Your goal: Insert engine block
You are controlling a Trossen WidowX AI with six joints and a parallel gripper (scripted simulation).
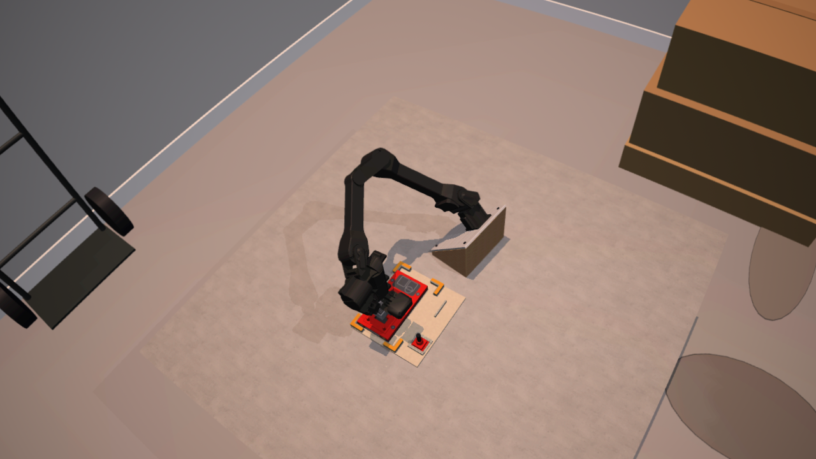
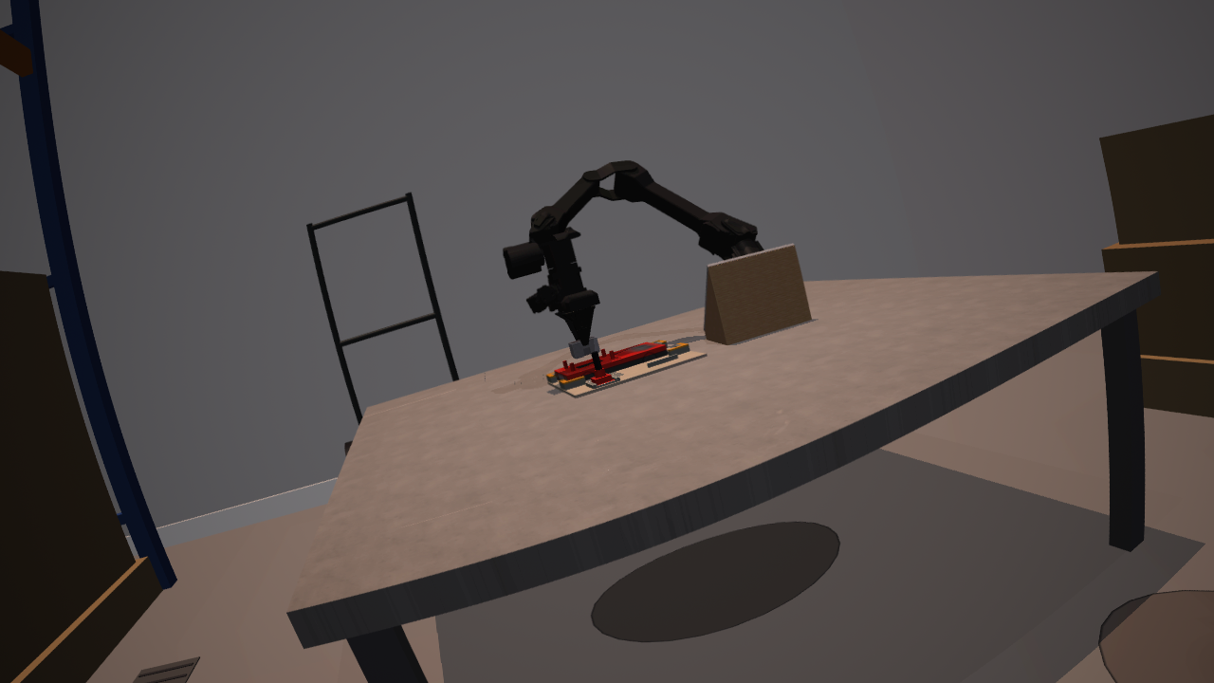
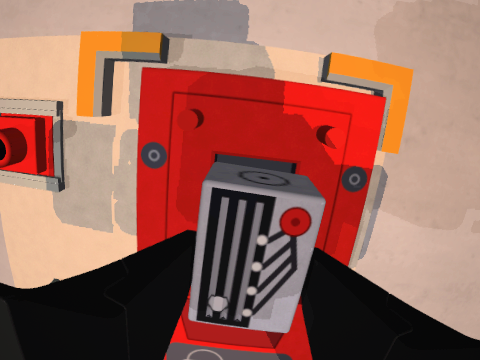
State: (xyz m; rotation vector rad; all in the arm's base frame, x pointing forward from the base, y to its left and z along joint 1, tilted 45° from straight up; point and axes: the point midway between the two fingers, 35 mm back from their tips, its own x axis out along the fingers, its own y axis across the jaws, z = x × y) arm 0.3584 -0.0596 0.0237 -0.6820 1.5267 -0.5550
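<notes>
The small base is 13 cm to the left of my gripper tip and 3 cm below it. Round my gripper tip: engine block 1 cm below.
</notes>
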